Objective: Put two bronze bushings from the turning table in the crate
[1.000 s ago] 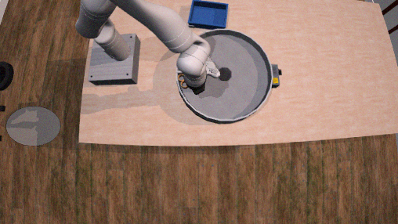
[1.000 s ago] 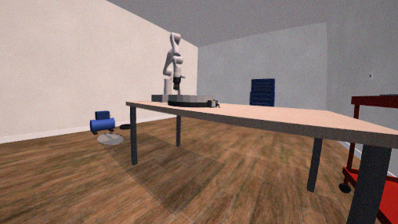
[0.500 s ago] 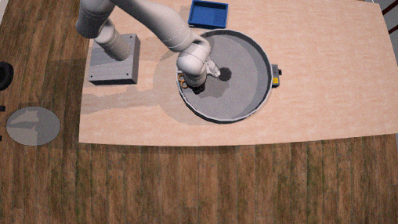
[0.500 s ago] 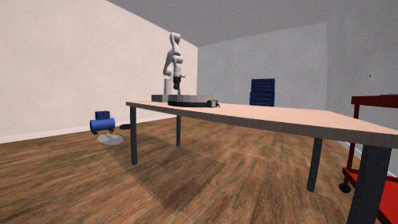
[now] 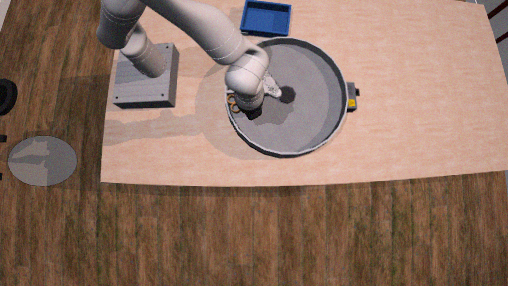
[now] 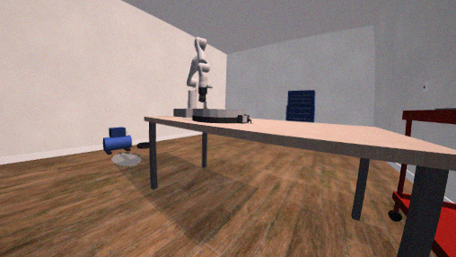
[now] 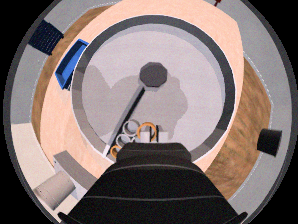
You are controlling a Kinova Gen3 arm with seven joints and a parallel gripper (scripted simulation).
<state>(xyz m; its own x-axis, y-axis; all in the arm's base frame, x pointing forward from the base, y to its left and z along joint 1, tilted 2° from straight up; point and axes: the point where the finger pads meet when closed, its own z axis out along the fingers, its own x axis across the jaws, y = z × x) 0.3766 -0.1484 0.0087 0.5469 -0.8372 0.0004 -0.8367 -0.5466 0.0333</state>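
Now: the blue crate 390 mm to the left of my hand, 80 mm below it and 20 mm ahead of it. Also, from my hand: grey turning table (100 mm ahead, 70 mm to the left, 50 mm below).
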